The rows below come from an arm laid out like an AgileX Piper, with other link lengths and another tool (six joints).
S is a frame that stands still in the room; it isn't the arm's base.
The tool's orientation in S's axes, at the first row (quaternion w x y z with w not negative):
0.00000 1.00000 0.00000 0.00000
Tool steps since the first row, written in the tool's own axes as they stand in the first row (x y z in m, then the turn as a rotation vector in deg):
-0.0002 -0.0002 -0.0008 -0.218 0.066 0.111
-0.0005 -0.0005 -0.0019 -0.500 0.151 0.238
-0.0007 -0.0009 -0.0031 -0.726 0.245 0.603
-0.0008 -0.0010 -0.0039 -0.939 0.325 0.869
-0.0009 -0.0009 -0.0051 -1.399 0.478 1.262
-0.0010 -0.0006 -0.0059 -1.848 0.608 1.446
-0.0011 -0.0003 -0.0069 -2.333 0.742 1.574
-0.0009 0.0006 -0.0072 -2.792 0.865 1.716
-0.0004 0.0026 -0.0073 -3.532 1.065 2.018
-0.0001 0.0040 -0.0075 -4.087 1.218 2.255
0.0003 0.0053 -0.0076 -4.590 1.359 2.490
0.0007 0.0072 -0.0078 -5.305 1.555 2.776
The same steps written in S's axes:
-0.0002 0.0002 0.0008 -0.218 -0.066 -0.111
-0.0005 0.0005 0.0019 -0.500 -0.151 -0.238
-0.0007 0.0009 0.0031 -0.726 -0.245 -0.603
-0.0008 0.0010 0.0039 -0.939 -0.325 -0.869
-0.0009 0.0009 0.0051 -1.399 -0.478 -1.262
-0.0010 0.0006 0.0059 -1.848 -0.608 -1.446
-0.0011 0.0003 0.0069 -2.333 -0.742 -1.574
-0.0009 -0.0006 0.0072 -2.792 -0.865 -1.716
-0.0004 -0.0026 0.0073 -3.532 -1.065 -2.018
-0.0001 -0.0040 0.0075 -4.087 -1.218 -2.255
0.0003 -0.0053 0.0076 -4.590 -1.359 -2.490
0.0007 -0.0072 0.0078 -5.305 -1.555 -2.776

